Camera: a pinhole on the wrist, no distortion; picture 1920 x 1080 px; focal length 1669.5 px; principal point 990.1 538.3 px. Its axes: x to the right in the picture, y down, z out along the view. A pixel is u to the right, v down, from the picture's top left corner.
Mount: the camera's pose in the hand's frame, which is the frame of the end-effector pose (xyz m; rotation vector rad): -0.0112 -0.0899 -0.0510 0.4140 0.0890 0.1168
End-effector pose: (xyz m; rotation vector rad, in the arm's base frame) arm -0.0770 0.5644 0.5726 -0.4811 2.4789 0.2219
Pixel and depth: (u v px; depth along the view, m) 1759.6 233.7 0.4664
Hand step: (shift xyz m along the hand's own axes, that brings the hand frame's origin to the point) 0.2609 -0.3236 0.3263
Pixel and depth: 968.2 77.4 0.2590
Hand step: 0.0207 -0.2578 0.1563
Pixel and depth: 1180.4 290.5 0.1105
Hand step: 0.0150 -0.1469 0.0423
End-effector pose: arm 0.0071 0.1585 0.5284 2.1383 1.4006 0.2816
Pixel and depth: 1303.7 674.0 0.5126
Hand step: 0.1365 -0.2422 0.4273
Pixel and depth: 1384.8 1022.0 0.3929
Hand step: 0.1131 -0.1297 0.3477
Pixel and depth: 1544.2 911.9 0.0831
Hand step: 0.0235 -0.1023 0.0306
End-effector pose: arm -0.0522 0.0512 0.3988 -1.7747 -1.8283 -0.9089
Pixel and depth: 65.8 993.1 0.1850
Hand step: -0.0970 -0.1307 0.1445
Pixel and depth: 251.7 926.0 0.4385
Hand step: -0.1645 -0.1963 0.4022
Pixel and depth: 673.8 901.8 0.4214
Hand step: -0.0526 -0.1837 0.3754
